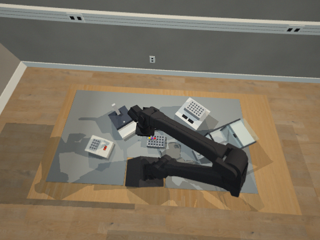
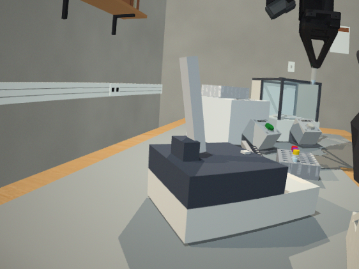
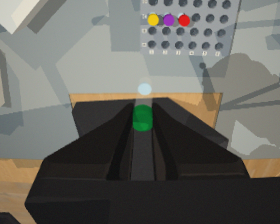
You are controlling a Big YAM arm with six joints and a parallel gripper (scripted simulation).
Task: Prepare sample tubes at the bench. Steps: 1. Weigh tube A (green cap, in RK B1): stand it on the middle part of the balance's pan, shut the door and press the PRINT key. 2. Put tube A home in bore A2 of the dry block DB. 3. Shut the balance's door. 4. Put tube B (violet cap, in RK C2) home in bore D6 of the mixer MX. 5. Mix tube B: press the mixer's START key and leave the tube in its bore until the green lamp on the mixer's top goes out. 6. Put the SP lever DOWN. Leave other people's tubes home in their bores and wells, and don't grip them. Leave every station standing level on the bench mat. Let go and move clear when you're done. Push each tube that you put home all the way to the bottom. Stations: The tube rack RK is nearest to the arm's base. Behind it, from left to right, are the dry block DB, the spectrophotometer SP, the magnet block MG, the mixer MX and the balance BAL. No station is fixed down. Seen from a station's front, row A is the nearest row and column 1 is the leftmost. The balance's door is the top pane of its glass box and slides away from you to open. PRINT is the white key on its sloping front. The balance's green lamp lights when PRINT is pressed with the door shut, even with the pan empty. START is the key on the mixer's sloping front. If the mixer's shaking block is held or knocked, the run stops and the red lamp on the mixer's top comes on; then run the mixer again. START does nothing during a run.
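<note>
The eight-sided pan lies 8 cm behind my hand, 48 cm to the right of it and 15 cm below it. Round my hand: rack RK (6 cm to the right, 21 cm below); then violet-capped tube B (1 cm ahead, 3 cm to the right, 20 cm below); then magnet block (12 cm ahead, 5 cm to the right, 21 cm below).
</note>
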